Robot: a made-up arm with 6 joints. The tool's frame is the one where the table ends. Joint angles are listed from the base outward.
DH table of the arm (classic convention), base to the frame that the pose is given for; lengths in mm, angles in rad. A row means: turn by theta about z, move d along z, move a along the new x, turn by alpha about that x. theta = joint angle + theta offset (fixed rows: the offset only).
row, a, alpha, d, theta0
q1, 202, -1.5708, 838, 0
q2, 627, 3.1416, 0, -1.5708
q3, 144, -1.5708, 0, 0
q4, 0, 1.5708, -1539, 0
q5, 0, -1.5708, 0, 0
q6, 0, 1.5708, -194, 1.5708
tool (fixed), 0, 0, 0, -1.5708
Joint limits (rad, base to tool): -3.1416..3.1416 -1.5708..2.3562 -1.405..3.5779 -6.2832..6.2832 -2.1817..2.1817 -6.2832..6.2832
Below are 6 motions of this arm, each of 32 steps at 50 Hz.
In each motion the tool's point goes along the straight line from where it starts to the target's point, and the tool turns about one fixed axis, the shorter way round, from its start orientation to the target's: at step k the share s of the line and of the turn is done. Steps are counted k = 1, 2, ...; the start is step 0. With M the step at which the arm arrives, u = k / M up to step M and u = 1 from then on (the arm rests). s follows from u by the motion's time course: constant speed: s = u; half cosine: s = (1 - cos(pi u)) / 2; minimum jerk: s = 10 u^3 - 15 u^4 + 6 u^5.
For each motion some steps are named. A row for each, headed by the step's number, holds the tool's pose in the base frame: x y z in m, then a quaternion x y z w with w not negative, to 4 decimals.
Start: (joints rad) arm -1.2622 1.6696 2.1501 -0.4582 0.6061 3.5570
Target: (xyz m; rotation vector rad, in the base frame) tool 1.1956 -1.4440 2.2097 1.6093 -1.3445 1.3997
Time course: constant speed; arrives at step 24
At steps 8, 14, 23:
8: 0.8169 -1.9011 1.9211 0.6221 -0.5734 0.4607 0.2682
14: 0.9589 -1.7297 2.0293 0.6175 -0.5495 0.4868 0.2825
23: 1.1719 -1.4726 2.1917 0.6089 -0.5121 0.5246 0.3030

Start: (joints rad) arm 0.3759 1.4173 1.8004 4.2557 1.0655 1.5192
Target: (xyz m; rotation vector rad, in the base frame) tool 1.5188 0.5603 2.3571 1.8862 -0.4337 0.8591
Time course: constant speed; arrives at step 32
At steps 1, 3, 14, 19, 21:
1: 2.1835 0.7018 1.6318 0.3343 -0.0065 -0.2637 0.9048
3: 2.1406 0.6927 1.6786 0.3763 -0.0195 -0.2249 0.8986
14: 1.9048 0.6425 1.9359 0.5803 -0.0884 -0.0015 0.8096
19: 1.7975 0.6197 2.0529 0.6541 -0.1172 0.1015 0.7404
21: 1.7547 0.6105 2.0997 0.6797 -0.1280 0.1422 0.7081

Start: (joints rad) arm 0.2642 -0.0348 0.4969 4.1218 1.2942 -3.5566
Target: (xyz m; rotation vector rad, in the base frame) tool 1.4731 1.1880 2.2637 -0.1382 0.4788 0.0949
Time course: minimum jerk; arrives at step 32
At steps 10, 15, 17, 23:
10: 1.5110 0.4192 2.2986 -0.1317 0.2316 -0.2517 0.9304
15: 1.4989 0.6644 2.2875 -0.1126 0.2357 -0.1577 0.9523
17: 1.4935 0.7740 2.2825 -0.1037 0.2368 -0.1151 0.9591
23: 1.4795 1.0575 2.2696 -0.0797 0.2375 -0.0042 0.9681

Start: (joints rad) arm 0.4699 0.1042 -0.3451 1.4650 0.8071 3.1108
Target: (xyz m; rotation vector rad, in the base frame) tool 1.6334 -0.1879 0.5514 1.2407 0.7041 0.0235
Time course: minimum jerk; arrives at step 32
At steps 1, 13, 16, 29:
1: 1.5804 0.9585 0.8778 0.6276 0.5563 0.2460 0.4859
13: 1.5978 0.5824 0.7707 0.6212 0.4894 0.1719 0.5874
16: 1.6069 0.3855 0.7147 0.6128 0.4503 0.1315 0.6360
29: 1.6330 -0.1797 0.5537 0.5699 0.3249 0.0125 0.7547

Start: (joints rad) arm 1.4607 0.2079 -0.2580 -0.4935 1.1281 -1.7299
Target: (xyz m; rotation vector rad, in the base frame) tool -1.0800 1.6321 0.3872 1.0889 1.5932 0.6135
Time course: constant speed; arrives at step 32
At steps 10, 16, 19, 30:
10: -0.1361 1.8121 0.8012 0.7402 0.4263 0.3731 0.3621
16: -0.3935 1.7630 0.6883 0.6742 0.5018 0.3474 0.4158
19: -0.5223 1.7385 0.6318 0.6377 0.5371 0.3328 0.4406
30: -0.9942 1.6485 0.4248 0.4862 0.6499 0.2698 0.5181

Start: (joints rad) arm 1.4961 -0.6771 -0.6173 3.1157 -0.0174 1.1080
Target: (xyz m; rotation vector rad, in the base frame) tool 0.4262 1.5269 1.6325 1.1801 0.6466 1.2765
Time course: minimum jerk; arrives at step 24
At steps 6, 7, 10, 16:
6: 0.1466 1.5260 1.5831 0.6333 0.5423 0.3966 0.3843
7: 0.1618 1.5261 1.5858 0.6289 0.5298 0.4068 0.3979
10: 0.2224 1.5263 1.5965 0.6087 0.4776 0.4456 0.4503
16: 0.3607 1.5267 1.6209 0.5461 0.3461 0.5215 0.5568

